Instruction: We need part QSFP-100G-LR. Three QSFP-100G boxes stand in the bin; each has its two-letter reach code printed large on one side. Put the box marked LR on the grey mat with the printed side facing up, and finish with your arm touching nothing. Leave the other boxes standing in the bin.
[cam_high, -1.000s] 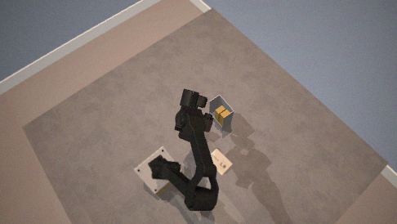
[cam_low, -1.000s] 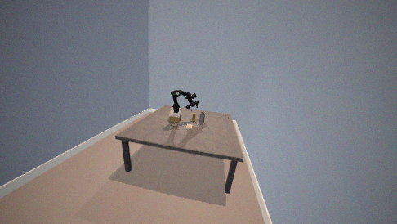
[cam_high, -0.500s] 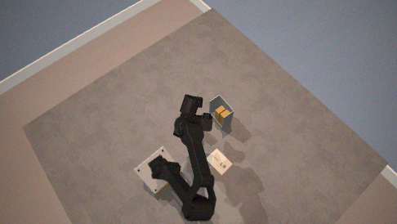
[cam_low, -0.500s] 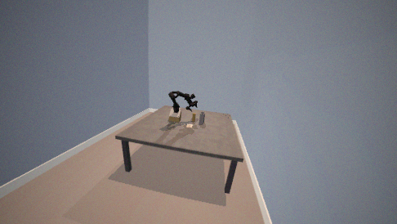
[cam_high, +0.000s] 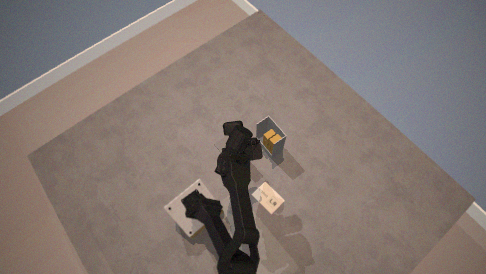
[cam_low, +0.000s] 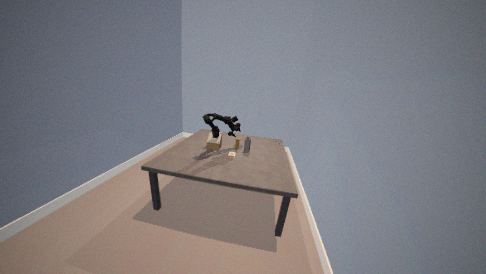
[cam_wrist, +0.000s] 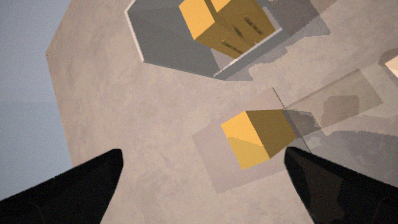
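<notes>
The grey mat is 60 mm to the left of my gripper tip and 170 mm below it.
</notes>
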